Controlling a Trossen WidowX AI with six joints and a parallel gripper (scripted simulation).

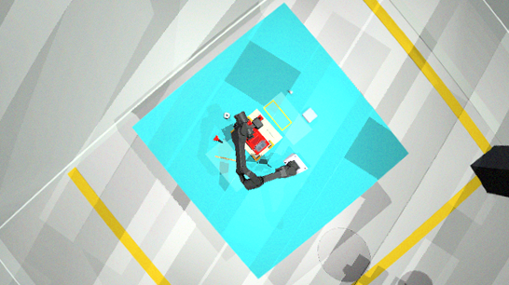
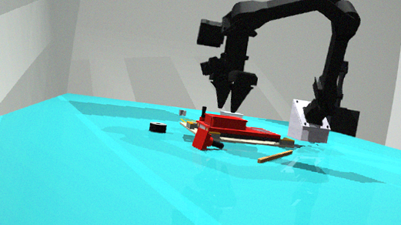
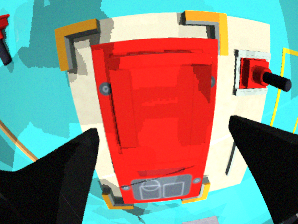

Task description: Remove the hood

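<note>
The hood lies 30 mm below my gripper tip. From my gripper tip the other things lie so: black wheel (170 mm ahead, 60 mm below, 50 mm to the left); thin wooden stick (210 mm to the left, 60 mm below, 60 mm behind).
</note>
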